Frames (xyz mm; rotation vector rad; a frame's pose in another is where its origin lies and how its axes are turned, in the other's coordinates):
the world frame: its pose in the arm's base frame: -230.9 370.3 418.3 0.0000 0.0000 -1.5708
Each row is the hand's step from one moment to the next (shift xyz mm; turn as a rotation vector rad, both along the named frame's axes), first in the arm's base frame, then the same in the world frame.
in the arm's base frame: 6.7 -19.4 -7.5 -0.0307 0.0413 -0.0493
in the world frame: 19.4 6.7 -7.5 -0.0413 -0.0307 -0.0493
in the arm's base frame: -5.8 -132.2 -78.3 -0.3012 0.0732 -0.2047
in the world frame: 132.2 -5.8 -78.3 -0.0732 -0.3012 -0.2047
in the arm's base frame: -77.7 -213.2 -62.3 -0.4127 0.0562 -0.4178
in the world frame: 213.2 -77.7 -62.3 -0.0562 -0.4127 -0.4178
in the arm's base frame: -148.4 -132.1 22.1 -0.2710 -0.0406 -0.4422
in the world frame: 132.1 -148.4 22.1 0.0406 -0.2710 -0.4422
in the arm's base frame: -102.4 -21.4 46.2 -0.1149 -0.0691 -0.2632
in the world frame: 21.4 -102.4 46.2 0.0691 -0.1149 -0.2632
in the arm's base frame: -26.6 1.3 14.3 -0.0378 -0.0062 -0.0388
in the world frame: -1.3 -26.6 14.3 0.0062 -0.0378 -0.0388
